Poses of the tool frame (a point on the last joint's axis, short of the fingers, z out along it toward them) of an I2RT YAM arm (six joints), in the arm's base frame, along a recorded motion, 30 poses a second.
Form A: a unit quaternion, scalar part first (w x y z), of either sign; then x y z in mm.
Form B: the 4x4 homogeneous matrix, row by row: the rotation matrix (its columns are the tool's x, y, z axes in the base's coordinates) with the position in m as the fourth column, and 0 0 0 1 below. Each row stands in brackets. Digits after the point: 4 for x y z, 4 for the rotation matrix.
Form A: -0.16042 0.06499 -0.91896 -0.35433 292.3 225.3 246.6
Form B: [[-0.9401 -0.2331 0.2488 0.2923], [-0.0058 0.7405 0.6721 0.2253], [-0.3409 0.6304 -0.6974 0.2466], [0 0 0 1]]
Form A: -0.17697 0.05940 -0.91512 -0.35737 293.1 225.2 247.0
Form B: [[-0.9303 -0.2352 0.2814 0.2931], [0.0178 0.7375 0.6751 0.2252], [-0.3664 0.6330 -0.6819 0.2470], [0 0 0 1]]
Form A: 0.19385 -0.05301 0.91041 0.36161 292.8 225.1 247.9
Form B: [[-0.9192 -0.2367 0.3146 0.2928], [0.0437 0.7329 0.6790 0.2251], [-0.3913 0.6379 -0.6633 0.2479], [0 0 0 1]]
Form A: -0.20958 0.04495 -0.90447 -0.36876 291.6 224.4 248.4
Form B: [[-0.9081 -0.2359 0.3460 0.2916], [0.0733 0.7240 0.6859 0.2244], [-0.4123 0.6482 -0.6402 0.2484], [0 0 0 1]]
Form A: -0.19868 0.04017 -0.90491 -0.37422 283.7 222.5 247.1
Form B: [[-0.9178 -0.2214 0.3295 0.2837], [0.0760 0.7167 0.6932 0.2225], [-0.3896 0.6613 -0.6410 0.2471], [0 0 0 1]]
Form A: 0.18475 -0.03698 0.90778 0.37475 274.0 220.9 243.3
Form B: [[-0.9290 -0.2056 0.3077 0.2740], [0.0713 0.7164 0.6940 0.2209], [-0.3631 0.6667 -0.6509 0.2433], [0 0 0 1]]
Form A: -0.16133 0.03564 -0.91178 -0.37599 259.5 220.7 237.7
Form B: [[-0.9454 -0.1863 0.2674 0.2595], [0.0563 0.7147 0.6971 0.2207], [-0.3210 0.6741 -0.6652 0.2377], [0 0 0 1]]
